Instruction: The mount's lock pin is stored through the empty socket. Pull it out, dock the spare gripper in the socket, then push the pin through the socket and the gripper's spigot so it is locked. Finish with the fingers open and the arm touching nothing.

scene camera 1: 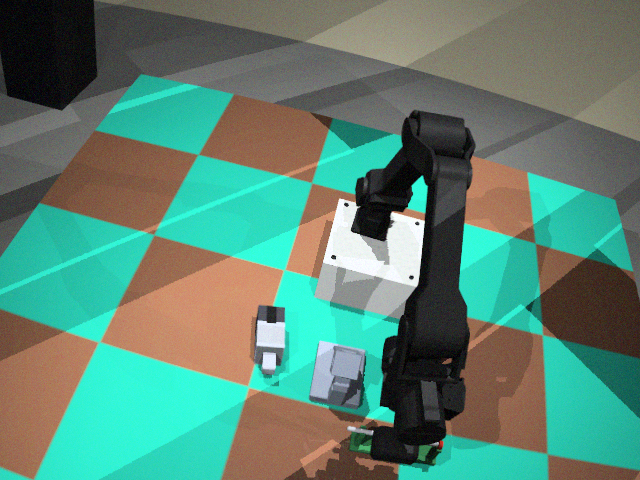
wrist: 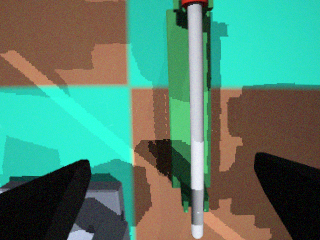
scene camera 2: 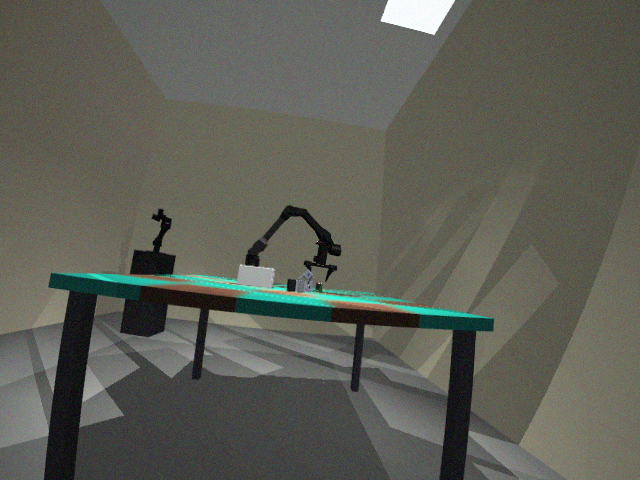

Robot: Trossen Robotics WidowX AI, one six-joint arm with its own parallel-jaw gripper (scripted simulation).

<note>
The gripper (scene camera 1: 389, 422) is open, holding nothing. Also in view: a spare gripper (scene camera 1: 269, 349) and a socket (scene camera 1: 337, 377).
The gripper also shows in the wrist view (wrist: 172, 164). The wrist view misses the spare gripper: it is out of frame.
</note>
